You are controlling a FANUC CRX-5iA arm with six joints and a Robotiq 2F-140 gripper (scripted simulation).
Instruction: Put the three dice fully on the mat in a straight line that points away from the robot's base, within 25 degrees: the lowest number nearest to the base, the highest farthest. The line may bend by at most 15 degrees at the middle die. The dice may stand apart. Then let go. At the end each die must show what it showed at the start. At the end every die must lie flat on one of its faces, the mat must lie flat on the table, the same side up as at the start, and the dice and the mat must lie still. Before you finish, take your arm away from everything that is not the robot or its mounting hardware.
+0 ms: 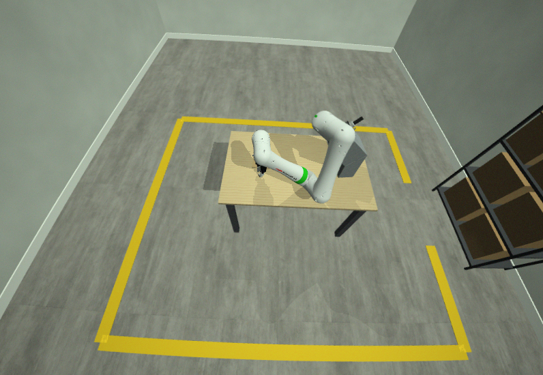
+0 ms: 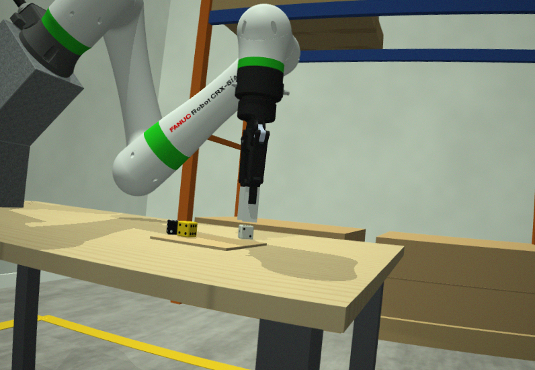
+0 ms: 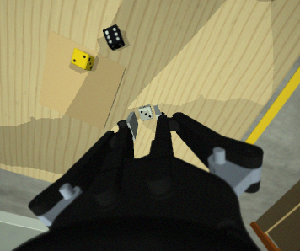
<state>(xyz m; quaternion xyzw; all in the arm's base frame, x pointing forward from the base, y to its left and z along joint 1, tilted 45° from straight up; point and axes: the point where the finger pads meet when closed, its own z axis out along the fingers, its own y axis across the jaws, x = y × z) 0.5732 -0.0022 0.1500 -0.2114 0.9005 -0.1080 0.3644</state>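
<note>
The white die is 50 mm below my hand. The rest, counted from my hand: black die 120 mm behind, 70 mm to the right, 50 mm below; then tan mat 140 mm to the right, 60 mm below, 30 mm behind; then yellow die 120 mm to the right, 80 mm behind, 50 mm below.
</note>
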